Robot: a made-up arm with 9 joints.
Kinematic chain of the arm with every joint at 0, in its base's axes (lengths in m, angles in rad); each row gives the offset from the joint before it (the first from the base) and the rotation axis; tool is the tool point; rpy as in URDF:
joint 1: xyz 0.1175 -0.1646 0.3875 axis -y
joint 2: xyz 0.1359 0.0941 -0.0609 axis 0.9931 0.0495 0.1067
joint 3: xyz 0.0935 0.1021 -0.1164 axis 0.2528 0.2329 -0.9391
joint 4: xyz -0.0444 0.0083 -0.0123 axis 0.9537 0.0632 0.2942
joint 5: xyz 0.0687 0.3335 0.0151 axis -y
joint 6: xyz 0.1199 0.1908 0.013 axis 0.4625 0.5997 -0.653
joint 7: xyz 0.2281 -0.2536 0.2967 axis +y
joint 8: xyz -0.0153 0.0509 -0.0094 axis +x
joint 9: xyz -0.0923 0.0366 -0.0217 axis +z
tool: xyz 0.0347 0.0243 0.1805 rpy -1.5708 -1.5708 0
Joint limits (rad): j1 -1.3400..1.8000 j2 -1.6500..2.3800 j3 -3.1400..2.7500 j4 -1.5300..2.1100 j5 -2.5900..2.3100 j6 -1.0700..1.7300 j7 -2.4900..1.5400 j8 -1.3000..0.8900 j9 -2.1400..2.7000
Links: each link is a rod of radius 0.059 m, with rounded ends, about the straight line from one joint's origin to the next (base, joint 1, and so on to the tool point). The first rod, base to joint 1, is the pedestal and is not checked.
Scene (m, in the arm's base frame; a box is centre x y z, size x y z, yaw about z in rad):
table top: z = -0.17
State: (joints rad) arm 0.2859 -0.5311 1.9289 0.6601 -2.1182 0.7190 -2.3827 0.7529 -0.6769
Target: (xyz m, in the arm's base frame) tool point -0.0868 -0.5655 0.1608
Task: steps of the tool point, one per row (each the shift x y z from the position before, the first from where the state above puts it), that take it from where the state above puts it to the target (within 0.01 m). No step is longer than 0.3 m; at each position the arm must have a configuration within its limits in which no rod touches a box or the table.
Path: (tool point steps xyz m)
1: 0.0170 -0.1262 -0.1415
2: -0.1016 -0.1591 -0.1206
3: -0.2126 -0.1372 -0.0306
4: -0.2378 -0.0602 0.1159
5: -0.0267 -0.0120 -0.0124
6: -0.0406 -0.0181 -0.0046
7: -0.0513 -0.0218 0.0092
8: -0.0566 -0.0225 0.0268

